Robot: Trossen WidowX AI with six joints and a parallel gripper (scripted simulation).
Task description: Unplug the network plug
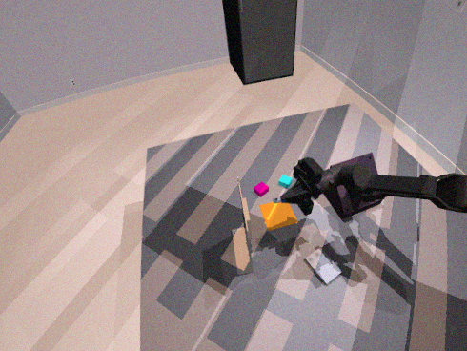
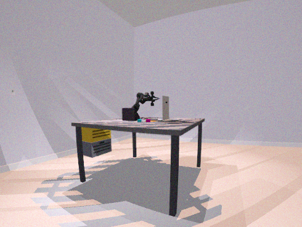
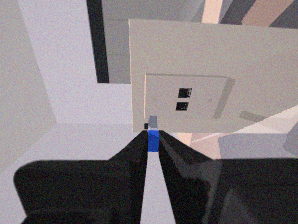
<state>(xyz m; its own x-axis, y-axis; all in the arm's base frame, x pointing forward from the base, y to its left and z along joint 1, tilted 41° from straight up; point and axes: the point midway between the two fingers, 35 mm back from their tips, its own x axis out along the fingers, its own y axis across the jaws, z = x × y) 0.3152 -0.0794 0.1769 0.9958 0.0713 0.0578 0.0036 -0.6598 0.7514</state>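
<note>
Right now the orange marked square is 28 cm below my gripper tip, 12 cm to the right of it and 6 cm behind it. Also, from my gripper tip: beige panel: 14 cm below, 11 cm ahead, 1 cm to the right; then blue network plug: 1 cm ahead; then pale flat tile: 27 cm below, 13 cm to the left, 12 cm behind.
</note>
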